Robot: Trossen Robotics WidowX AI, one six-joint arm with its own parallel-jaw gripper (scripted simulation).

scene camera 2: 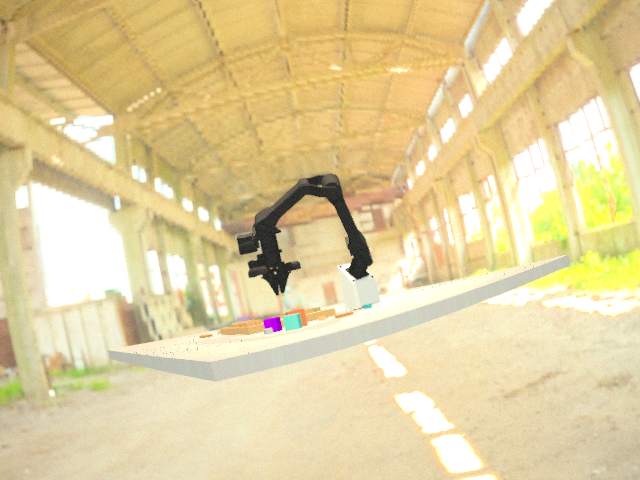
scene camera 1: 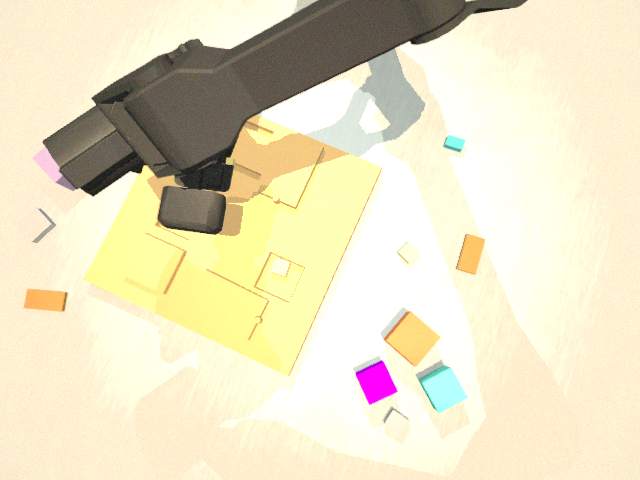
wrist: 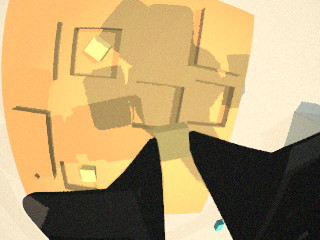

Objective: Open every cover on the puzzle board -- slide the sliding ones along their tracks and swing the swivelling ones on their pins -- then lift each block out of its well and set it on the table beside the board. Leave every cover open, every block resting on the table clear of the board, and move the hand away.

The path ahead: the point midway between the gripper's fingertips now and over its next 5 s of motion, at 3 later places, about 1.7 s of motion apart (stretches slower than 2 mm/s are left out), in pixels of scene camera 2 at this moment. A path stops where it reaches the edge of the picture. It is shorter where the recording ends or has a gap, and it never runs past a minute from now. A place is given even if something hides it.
My gripper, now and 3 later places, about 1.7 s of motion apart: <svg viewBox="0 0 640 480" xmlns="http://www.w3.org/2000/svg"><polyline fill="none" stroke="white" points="280,295 305,284 332,291 339,313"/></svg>
